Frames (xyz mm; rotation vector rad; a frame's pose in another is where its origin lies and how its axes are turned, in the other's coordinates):
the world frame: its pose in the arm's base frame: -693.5 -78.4 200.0 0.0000 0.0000 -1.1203
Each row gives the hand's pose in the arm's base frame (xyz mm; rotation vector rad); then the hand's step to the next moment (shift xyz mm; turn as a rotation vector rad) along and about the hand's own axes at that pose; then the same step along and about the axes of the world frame.
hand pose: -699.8 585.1 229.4 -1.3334 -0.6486 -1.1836
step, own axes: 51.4 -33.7 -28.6 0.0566 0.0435 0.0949
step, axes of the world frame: 22.9 -34.3 53.8 -0.0246 0.1035 0.0527
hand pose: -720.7 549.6 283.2 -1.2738 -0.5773 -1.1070
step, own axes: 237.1 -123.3 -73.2 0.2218 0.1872 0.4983
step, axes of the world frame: 109.7 -85.4 239.7 -0.1835 0.4953 0.2314
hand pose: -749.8 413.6 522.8 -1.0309 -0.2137 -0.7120
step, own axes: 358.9 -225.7 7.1 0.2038 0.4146 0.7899
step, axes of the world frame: 257.6 21.0 336.2 -0.3992 0.7956 0.2122
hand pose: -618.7 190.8 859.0 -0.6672 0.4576 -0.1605
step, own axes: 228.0 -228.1 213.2 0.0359 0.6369 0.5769
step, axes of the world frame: 242.1 216.8 209.3 -0.5985 0.6175 -0.0147
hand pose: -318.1 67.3 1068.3 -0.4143 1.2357 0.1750
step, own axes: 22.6 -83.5 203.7 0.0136 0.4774 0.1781
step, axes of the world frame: 91.3 195.2 50.6 -0.4577 0.2144 -0.0663
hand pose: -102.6 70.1 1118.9 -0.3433 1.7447 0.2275
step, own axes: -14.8 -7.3 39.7 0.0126 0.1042 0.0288
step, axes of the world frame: 10.9 41.0 6.8 -0.1007 0.0350 -0.0219
